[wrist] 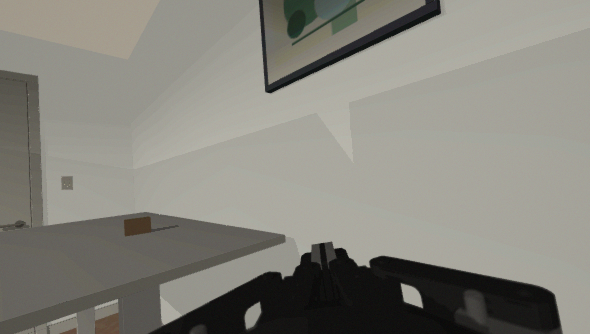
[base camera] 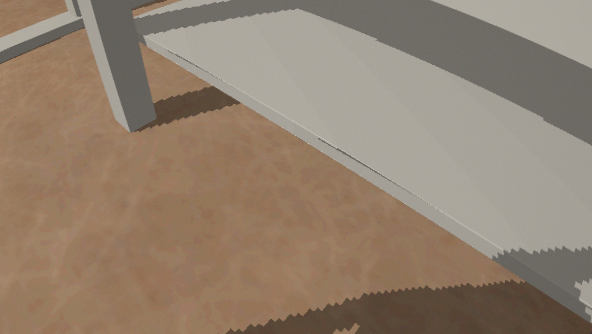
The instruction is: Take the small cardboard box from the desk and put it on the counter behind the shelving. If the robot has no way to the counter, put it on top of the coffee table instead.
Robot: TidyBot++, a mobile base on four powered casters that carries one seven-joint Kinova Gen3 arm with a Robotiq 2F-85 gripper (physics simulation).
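Frame: origin at the arm's base, x up, y right, z ahead, level; millimetres.
Seen in the pictures: gripper, fingertip midpoint: [wrist: 324,258].
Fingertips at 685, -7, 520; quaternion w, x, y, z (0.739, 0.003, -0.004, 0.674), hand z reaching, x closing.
Pixels of each thing's top centre, then the offset from my fingertips to it, as dx, dy, dz. "pt": a spot on its surface instead. Level surfaces: height alone.
- small brown cardboard box at its top centre: [wrist: 137,218] -71, -739, +792
- grey desk top at its surface level: dx -131
- desk leg at a spot on its surface: [base camera: 125,65] pt -971, -188, +0
- brown floor at its surface level: dx -1081
A small brown cardboard box [wrist: 137,226] stands on the far part of the grey desk top [wrist: 210,245], left of the middle in the wrist view, with a thin shadow beside it. My gripper [wrist: 324,258] is shut and empty. It is right of the desk's near right corner in the wrist view, apart from the box. A desk leg [base camera: 125,65] shows at the upper left of the base camera view. The counter, the shelving and the coffee table do not show in either view.
In the base camera view a pale skirting board [base camera: 370,172] runs diagonally along the brown floor [base camera: 200,200] to the lower right. In the wrist view a framed picture [wrist: 350,56] hangs on the wall [wrist: 450,175], and a door [wrist: 15,155] stands at the far left beside a wall socket [wrist: 67,183].
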